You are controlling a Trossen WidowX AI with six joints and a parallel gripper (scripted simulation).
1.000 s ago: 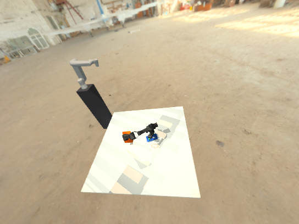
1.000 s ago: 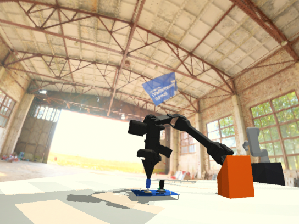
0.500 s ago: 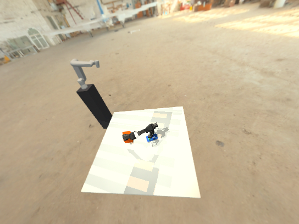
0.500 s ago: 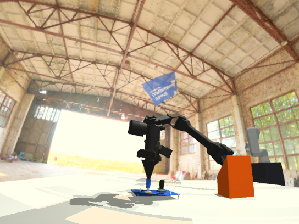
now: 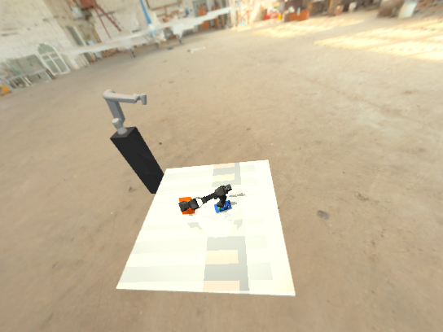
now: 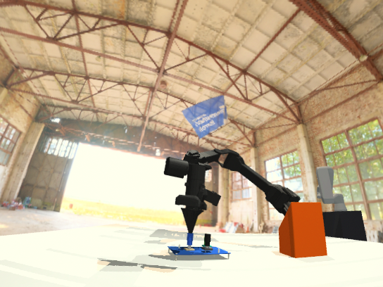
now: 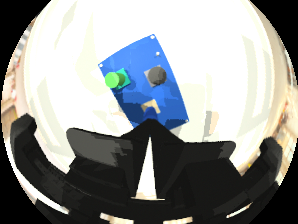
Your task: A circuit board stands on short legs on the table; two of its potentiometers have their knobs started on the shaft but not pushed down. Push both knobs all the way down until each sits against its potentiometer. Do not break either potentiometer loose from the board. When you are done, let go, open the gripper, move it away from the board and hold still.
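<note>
Now: gripper tip 20 mm above the blue knob. The rest, counted from my gripper tip: black knob (50 mm behind, 10 mm to the left, 20 mm below).
</note>
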